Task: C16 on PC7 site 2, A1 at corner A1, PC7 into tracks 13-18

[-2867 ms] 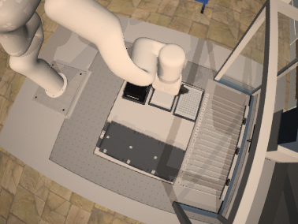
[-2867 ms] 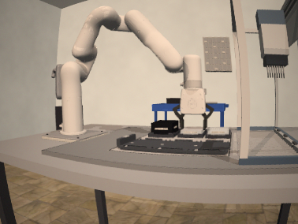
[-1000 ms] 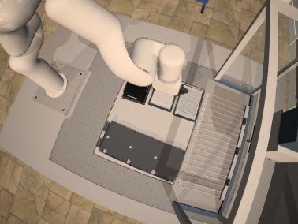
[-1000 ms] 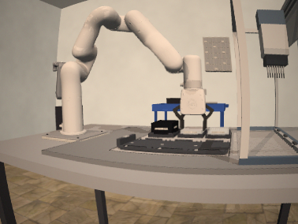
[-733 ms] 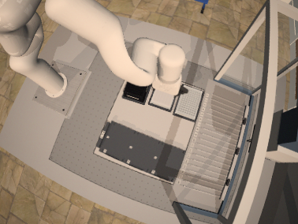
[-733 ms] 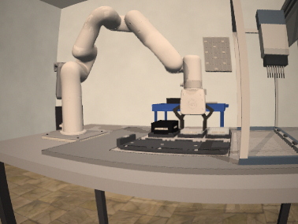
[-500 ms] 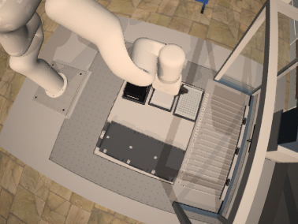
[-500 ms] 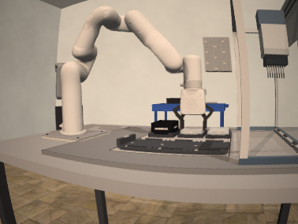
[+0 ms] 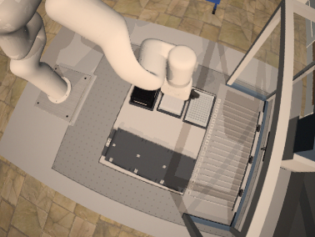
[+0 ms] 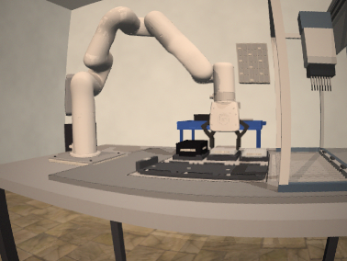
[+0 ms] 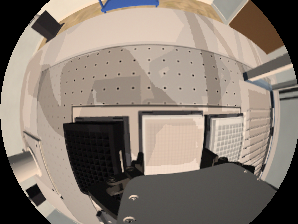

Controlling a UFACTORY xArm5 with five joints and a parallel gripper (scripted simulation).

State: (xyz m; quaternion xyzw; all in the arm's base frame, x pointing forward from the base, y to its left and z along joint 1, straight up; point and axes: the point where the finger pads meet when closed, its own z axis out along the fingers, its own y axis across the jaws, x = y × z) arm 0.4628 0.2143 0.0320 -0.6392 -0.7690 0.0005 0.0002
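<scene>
Now: hand 30 mm above the plate nest S2. From my hand the other things lie so: instrument frame post (260 mm ahead, 370 mm to the right, 210 mm above); carrier PC7 (40 mm ahead, 260 mm to the right, 20 mm below); black deep-well block C51 (110 mm behind, 30 mm to the right).
</scene>
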